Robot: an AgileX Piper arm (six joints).
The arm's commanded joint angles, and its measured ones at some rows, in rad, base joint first. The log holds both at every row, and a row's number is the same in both.
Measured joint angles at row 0:
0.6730 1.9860 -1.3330 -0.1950 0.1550 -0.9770
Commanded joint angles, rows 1 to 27:
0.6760 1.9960 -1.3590 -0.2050 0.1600 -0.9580
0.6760 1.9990 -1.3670 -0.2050 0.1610 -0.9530
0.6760 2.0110 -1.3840 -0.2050 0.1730 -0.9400
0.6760 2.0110 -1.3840 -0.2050 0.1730 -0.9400
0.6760 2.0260 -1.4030 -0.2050 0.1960 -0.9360
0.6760 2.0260 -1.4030 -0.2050 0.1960 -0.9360
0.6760 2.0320 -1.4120 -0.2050 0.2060 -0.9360
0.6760 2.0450 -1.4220 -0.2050 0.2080 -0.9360
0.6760 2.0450 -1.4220 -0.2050 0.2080 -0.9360
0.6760 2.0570 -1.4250 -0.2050 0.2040 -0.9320
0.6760 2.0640 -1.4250 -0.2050 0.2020 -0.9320
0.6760 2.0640 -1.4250 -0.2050 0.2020 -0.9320
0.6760 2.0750 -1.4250 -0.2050 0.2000 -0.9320
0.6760 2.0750 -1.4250 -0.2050 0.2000 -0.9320
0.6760 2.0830 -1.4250 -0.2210 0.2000 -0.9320
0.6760 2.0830 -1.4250 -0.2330 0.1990 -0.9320
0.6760 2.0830 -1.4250 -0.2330 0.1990 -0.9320
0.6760 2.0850 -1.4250 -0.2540 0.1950 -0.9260
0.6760 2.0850 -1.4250 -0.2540 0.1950 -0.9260
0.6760 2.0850 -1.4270 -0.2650 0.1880 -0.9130
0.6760 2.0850 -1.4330 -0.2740 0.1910 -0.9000
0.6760 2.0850 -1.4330 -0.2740 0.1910 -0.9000
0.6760 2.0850 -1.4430 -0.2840 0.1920 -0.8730
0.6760 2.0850 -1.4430 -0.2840 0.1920 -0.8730
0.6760 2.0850 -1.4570 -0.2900 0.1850 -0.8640
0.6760 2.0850 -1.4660 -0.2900 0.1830 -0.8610
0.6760 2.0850 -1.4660 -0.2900 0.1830 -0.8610
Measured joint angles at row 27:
0.6730 2.0860 -1.4410 -0.2780 0.2040 -0.8850
